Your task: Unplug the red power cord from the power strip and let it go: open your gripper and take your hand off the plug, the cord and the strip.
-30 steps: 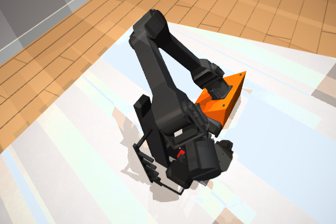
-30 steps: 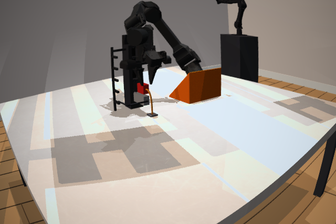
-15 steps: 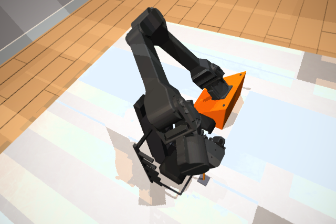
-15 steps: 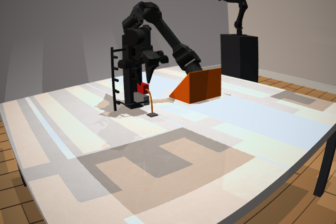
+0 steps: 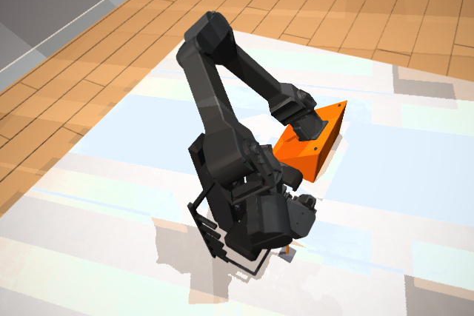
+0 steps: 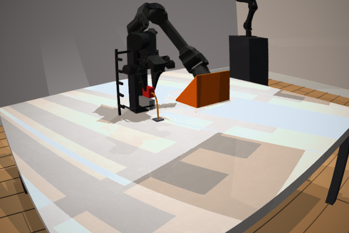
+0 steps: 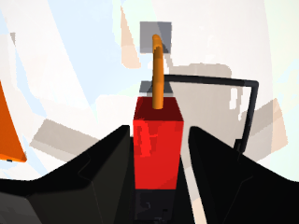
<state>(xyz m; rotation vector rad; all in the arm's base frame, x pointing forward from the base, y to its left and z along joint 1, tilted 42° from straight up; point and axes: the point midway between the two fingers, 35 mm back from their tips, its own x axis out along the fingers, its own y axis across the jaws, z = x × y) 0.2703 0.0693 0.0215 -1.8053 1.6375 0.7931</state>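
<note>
My gripper tip is 30 mm to the left of the red plug. The rest, counted from my gripper tip: grey anchor plate 50 mm to the left, 100 mm below.
</note>
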